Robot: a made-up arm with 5 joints.
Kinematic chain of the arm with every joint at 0, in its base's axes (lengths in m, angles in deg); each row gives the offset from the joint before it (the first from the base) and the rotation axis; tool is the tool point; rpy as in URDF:
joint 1: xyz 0 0 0.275 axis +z
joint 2: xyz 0 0 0 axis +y
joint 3: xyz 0.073 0 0.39 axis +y
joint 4: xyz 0.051 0 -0.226 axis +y
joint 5: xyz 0.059 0 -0.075 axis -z
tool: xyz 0 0 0 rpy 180 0 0
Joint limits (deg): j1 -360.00..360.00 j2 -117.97..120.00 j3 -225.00..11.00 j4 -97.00..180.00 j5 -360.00..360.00
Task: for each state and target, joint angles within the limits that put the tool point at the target. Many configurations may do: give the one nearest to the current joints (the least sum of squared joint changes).
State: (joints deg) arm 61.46 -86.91 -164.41 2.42 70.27
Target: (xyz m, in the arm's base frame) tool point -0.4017 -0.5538 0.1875
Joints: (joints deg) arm 54.04 -94.44 -178.21 -5.17 70.27
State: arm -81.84 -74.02 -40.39 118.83 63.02
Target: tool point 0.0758 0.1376 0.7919
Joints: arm -118.85 -58.59 -97.40 89.52 63.02
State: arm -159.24 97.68 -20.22 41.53 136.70
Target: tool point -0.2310 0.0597 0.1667
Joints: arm -194.49 49.59 -23.39 44.77 136.70
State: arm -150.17 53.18 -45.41 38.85 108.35
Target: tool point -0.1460 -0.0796 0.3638
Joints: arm -151.40 -0.37 -13.79 57.70 108.35
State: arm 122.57 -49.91 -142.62 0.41 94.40
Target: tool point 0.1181 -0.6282 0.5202
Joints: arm 100.65 -67.88 -171.03 -19.22 94.40
